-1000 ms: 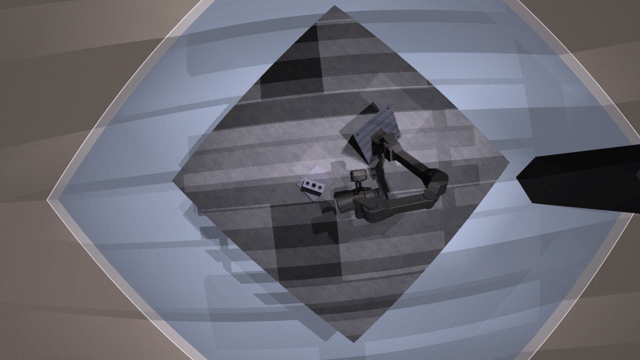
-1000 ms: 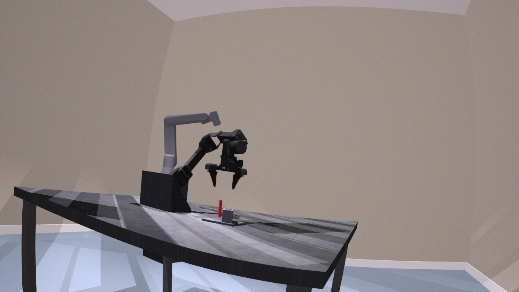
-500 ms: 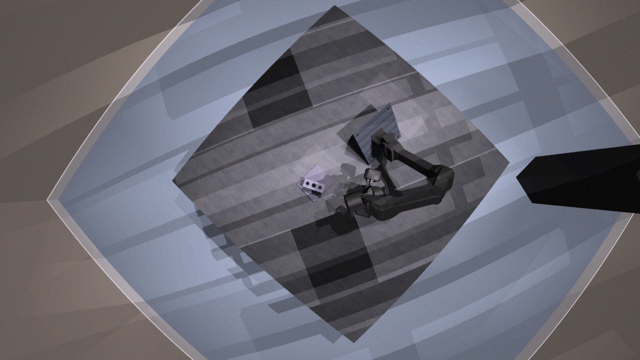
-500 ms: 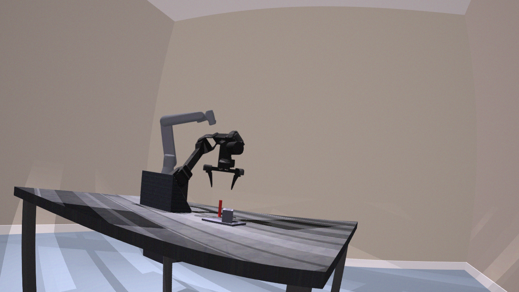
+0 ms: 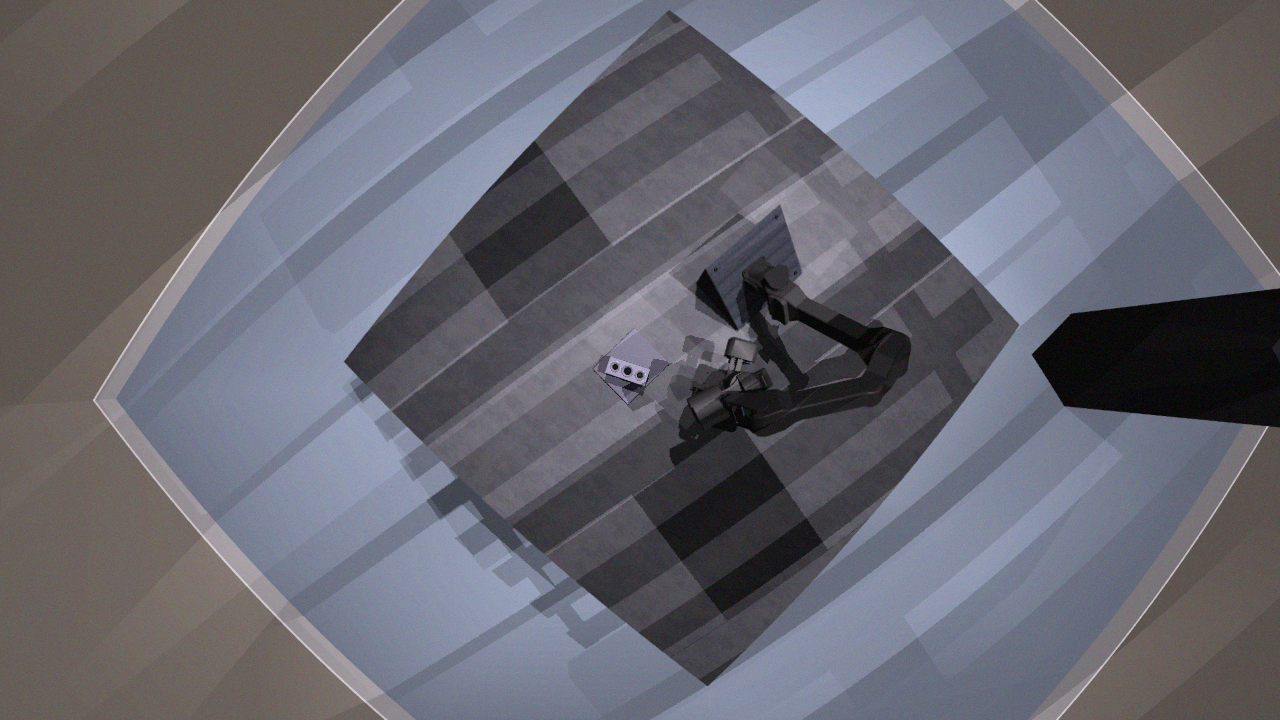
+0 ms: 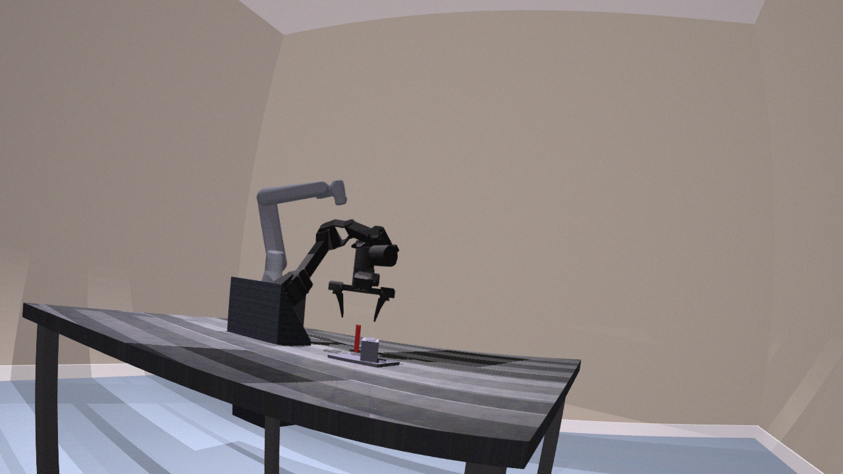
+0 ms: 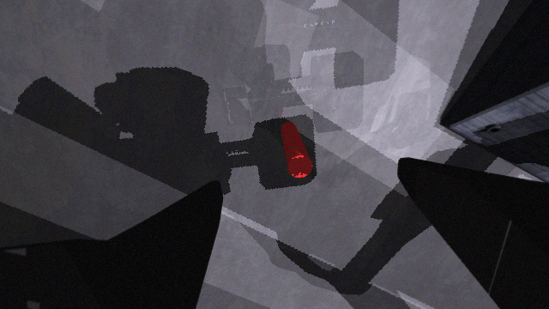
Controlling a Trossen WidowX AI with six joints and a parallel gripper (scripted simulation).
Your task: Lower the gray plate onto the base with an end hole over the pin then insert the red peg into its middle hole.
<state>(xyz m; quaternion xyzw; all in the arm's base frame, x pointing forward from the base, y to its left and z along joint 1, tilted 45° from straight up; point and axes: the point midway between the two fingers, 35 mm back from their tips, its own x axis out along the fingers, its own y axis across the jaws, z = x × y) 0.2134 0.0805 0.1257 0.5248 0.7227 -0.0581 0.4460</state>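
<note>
Right now the red peg is 6 cm below my gripper tip. From my gripper tip the other things lie so: gray plate (15 cm ahead, 16 cm to the right, 5 cm below).
</note>
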